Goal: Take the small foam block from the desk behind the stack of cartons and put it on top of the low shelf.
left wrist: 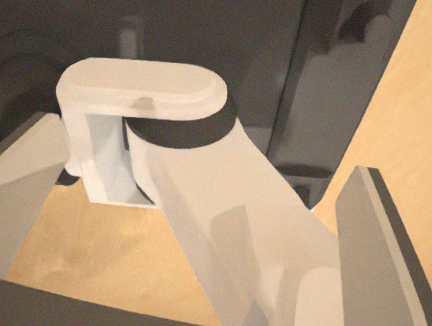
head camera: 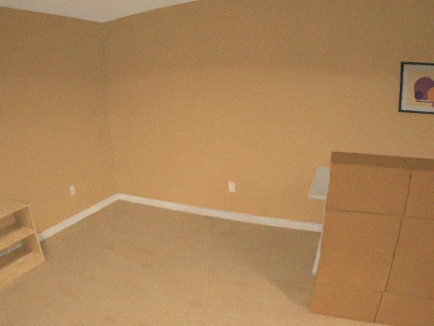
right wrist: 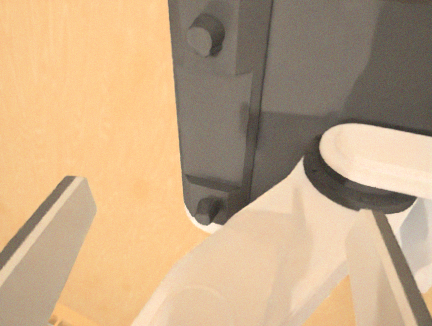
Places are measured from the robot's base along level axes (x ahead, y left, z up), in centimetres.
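Where they show: left gripper, between the fingertips: (left wrist: 201,158); right gripper, between the fingertips: (right wrist: 218,209).
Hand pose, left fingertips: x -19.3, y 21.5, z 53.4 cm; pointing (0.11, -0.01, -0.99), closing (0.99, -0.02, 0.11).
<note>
After its pixels a point has its place.
The stack of cartons (head camera: 364,250) {x 119.0, y -76.3, z 56.9 cm} stands at the right of the head view. Part of the light grey desk (head camera: 319,186) {x 188.6, y -66.6, z 72.0 cm} juts out to the left from behind it; the rest is hidden by the cartons. The small foam block does not show in these views. The low wooden shelf (head camera: 12,206) {x 171.1, y 195.6, z 61.1 cm} is cut off by the left edge of the head view. My left gripper (left wrist: 201,158) {x -19.3, y 21.5, z 53.4 cm} is open, with no object between its fingers. My right gripper (right wrist: 218,209) {x -12.1, y -22.4, z 53.9 cm} is open, also with no object held. Both hang beside my own body, away from desk and shelf.
The wooden floor (head camera: 185,270) {x 181.2, y 42.5, z 0.1 cm} stretches between shelf and cartons. White baseboard (head camera: 200,210) {x 292.2, y 40.7, z 5.5 cm} runs along the walls, which meet in a corner at left. A framed picture (head camera: 423,88) {x 211.2, y -170.0, z 150.7 cm} hangs above the cartons. My dark base (left wrist: 200,35) {x -21.4, y 11.1, z 16.9 cm} (right wrist: 310,60) {x -13.8, y -14.0, z 16.9 cm} shows in both wrist views.
</note>
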